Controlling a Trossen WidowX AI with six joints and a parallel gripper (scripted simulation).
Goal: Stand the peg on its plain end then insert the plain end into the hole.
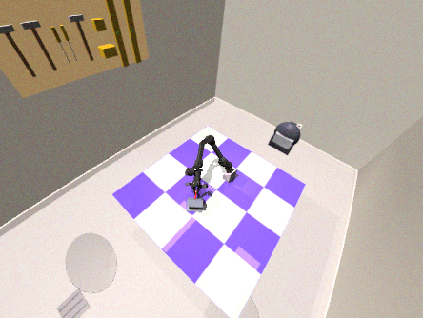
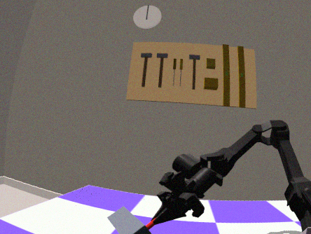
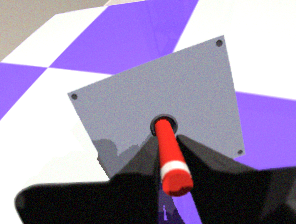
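Now: gripper tip 4 cm short of the grey sloped panel, 3 cm above it and 2 cm to the right of it. From my gripper tip the other things lie so: red peg 1 cm to the right, 1 cm behind, 1 cm above.
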